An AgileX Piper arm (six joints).
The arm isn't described. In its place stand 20 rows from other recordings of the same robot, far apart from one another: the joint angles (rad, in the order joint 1, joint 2, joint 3, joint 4, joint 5, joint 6), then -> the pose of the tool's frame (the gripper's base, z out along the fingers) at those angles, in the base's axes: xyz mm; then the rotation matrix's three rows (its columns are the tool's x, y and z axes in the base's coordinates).
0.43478, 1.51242, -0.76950, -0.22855, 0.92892, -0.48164 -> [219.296 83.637 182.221], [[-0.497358 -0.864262 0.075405], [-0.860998 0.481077 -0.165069], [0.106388 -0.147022 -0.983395]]
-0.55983, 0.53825, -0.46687, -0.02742, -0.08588, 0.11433 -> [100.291 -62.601 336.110], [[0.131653 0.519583 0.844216], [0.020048 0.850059 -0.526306], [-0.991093 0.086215 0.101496]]
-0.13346, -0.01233, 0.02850, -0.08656, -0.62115, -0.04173 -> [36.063 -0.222 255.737], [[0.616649 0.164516 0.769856], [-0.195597 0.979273 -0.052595], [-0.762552 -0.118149 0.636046]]
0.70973, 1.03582, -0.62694, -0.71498, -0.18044, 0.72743 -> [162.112 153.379 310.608], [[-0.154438 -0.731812 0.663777], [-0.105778 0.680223 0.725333], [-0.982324 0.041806 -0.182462]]
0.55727, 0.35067, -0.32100, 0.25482, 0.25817, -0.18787 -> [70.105 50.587 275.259], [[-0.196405 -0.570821 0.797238], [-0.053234 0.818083 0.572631], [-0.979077 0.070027 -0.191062]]
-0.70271, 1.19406, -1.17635, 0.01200, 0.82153, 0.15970 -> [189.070 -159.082 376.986], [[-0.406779 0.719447 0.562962], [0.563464 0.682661 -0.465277], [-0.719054 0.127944 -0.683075]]
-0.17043, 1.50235, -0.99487, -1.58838, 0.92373, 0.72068 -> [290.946 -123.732 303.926], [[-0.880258 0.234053 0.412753], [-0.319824 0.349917 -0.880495], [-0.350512 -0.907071 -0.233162]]
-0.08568, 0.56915, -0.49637, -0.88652, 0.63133, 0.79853 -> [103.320 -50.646 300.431], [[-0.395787 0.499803 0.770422], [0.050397 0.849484 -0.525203], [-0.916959 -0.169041 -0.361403]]
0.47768, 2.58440, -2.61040, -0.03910, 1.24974, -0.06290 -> [485.590 247.572 207.241], [[-0.769778 -0.504833 0.390623], [-0.483078 0.860752 0.160444], [-0.417227 -0.065195 -0.906461]]
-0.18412, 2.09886, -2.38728, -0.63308, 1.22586, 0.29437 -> [437.841 -133.077 406.975], [[-0.659893 0.577265 0.480943], [0.166086 0.736332 -0.655920], [-0.732773 -0.352959 -0.581776]]
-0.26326, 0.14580, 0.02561, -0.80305, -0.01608, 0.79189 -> [66.575 -16.853 196.411], [[-0.073218 0.248275 0.965919], [0.008243 0.968636 -0.248348], [-0.997282 -0.010221 -0.072968]]
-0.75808, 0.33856, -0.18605, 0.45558, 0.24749, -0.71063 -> [68.349 -51.206 233.058], [[-0.359861 0.532374 0.766210], [-0.020712 0.816467 -0.577021], [-0.932776 -0.223517 -0.282788]]
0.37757, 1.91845, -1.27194, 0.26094, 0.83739, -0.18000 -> [340.950 153.983 173.253], [[-0.911376 -0.398538 0.102767], [-0.364742 0.897766 0.246939], [-0.190675 0.187571 -0.963566]]
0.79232, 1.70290, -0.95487, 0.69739, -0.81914, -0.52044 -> [288.293 231.510 263.400], [[0.018513 -0.299398 0.953949], [0.017796 0.954060 0.299087], [-0.999670 0.011439 0.022991]]
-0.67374, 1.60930, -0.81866, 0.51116, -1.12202, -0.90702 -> [233.863 -238.029 287.272], [[-0.328844 0.864199 0.380818], [-0.449215 0.211565 -0.868013], [-0.830703 -0.456510 0.318639]]
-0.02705, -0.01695, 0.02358, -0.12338, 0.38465, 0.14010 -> [51.823 -5.606 171.931], [[-0.294856 0.078688 0.952296], [0.033611 0.996841 -0.071962], [-0.954951 0.010789 -0.296569]]
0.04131, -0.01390, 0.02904, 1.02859, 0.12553, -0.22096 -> [55.627 12.067 198.305], [[-0.101867 -0.107882 0.988931], [0.712476 0.685866 0.148211], [-0.694263 0.719687 0.006996]]
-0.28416, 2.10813, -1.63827, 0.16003, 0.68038, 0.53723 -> [447.051 -121.064 193.766], [[-0.516873 0.696513 0.497707], [0.788149 0.614122 -0.040930], [-0.334161 0.371111 -0.866379]]
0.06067, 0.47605, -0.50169, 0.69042, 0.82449, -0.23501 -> [77.836 47.357 292.593], [[-0.648900 -0.277041 0.708644], [0.202002 0.835207 0.511493], [-0.733569 0.475055 -0.486003]]
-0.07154, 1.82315, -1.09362, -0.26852, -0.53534, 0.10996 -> [411.162 -17.117 243.155], [[-0.113606 -0.077611 0.990490], [-0.113172 0.991466 0.064707], [-0.987059 -0.104745 -0.121420]]
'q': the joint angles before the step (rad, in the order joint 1, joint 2, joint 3, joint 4, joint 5, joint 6). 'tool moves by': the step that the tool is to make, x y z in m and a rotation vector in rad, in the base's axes. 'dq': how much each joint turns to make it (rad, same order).
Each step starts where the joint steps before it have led.
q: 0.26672, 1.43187, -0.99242, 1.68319, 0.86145, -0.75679
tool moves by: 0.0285, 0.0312, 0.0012, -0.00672, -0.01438, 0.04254
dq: 0.07222, 0.13470, -0.14988, 0.00005, -0.03174, -0.00014
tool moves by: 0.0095, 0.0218, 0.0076, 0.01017, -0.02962, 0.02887
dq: 0.05238, 0.05759, -0.09177, 0.00614, -0.02283, 0.00034
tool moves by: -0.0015, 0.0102, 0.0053, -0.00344, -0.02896, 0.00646
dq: 0.03227, 0.00631, -0.02654, 0.00172, -0.02814, -0.01180
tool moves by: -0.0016, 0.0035, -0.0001, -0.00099, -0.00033, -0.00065
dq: 0.01291, -0.00010, 0.00023, 0.00448, -0.01321, -0.00236
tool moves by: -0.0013, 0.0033, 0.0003, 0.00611, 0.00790, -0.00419
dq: 0.01230, 0.00006, -0.00026, 0.01004, -0.01385, 0.00428
